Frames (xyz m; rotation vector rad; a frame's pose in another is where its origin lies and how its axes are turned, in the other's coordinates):
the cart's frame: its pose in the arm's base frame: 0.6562 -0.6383 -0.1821 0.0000 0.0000 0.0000
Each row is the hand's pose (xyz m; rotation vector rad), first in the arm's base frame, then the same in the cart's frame.
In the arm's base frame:
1: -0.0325 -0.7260 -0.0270 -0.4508 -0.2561 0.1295
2: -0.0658 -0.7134 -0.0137 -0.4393 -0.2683 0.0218
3: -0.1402 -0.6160 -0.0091 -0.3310 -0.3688 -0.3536
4: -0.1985 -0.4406 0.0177 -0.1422 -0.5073 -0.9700
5: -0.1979 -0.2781 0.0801 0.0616 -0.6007 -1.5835
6: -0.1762 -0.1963 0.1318 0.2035 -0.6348 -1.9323
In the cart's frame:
1: -0.6887 -0.0877 0.1551 -0.4508 -0.2561 0.1295
2: -0.7220 -0.0751 0.1684 -0.4393 -0.2683 0.0218
3: -0.7964 0.0223 0.1730 -0.3310 -0.3688 -0.3536
4: -0.8547 0.1977 0.1998 -0.1422 -0.5073 -0.9700
5: -0.8541 0.3602 0.2622 0.0616 -0.6007 -1.5835
6: -0.8324 0.4420 0.3139 0.2035 -0.6348 -1.9323

